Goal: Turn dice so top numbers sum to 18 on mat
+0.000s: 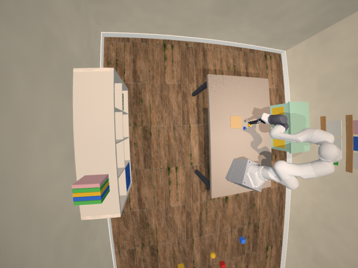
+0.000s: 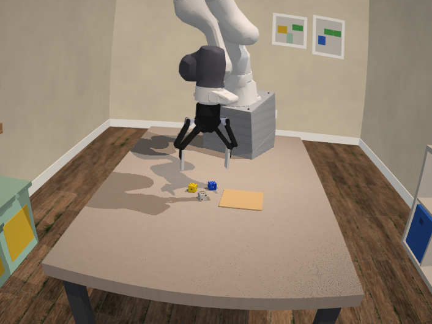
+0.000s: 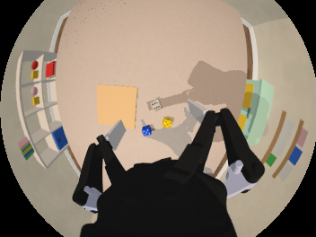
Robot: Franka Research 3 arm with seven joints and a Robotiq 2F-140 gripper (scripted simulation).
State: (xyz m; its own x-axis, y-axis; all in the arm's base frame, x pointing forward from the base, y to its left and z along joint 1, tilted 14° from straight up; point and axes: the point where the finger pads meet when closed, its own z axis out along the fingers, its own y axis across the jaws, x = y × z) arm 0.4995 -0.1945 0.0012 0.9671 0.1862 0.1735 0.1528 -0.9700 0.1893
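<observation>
Right now the white die is 110 mm below my hand. From my hand the other things lie so: blue die 80 mm behind, 40 mm to the left, 110 mm below; then yellow die 60 mm behind, 30 mm to the right, 110 mm below; then mat 10 mm ahead, 130 mm to the left, 120 mm below.
</observation>
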